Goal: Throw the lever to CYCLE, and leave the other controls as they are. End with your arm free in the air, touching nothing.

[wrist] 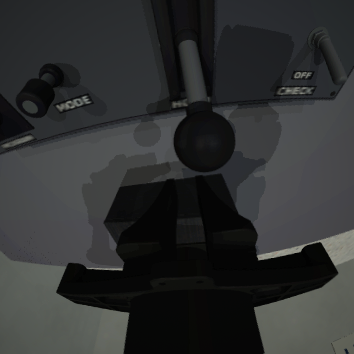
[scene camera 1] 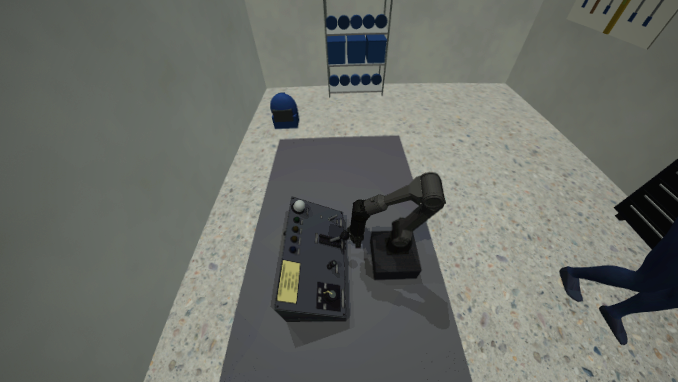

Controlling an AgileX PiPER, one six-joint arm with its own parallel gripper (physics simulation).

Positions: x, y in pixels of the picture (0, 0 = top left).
Labels:
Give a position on a control panel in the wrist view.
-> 108, 68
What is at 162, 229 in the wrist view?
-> My gripper.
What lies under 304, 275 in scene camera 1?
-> A control panel.

